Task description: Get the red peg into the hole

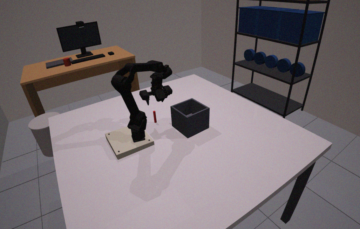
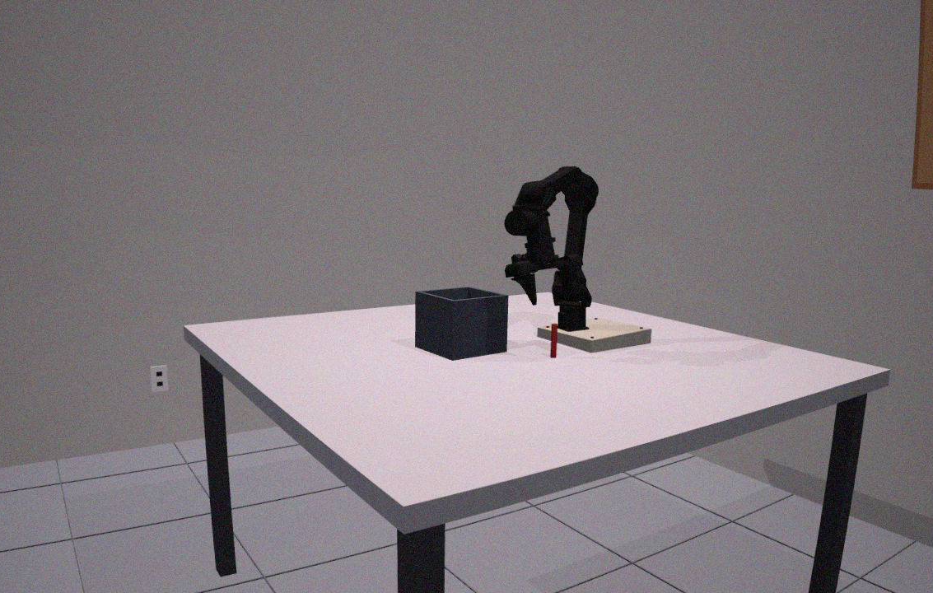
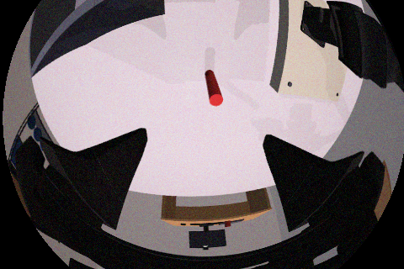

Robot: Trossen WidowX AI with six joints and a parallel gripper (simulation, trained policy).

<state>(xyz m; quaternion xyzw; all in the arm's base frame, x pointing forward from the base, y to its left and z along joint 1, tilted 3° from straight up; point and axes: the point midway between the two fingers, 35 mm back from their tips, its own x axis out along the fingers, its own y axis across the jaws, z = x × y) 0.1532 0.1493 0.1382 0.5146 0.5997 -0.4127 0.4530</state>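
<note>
My gripper tip is 90 mm above the red peg and 10 mm past it. From my gripper tip the other things lie so: pale plate: 160 mm ahead, 150 mm to the right, 90 mm below.
</note>
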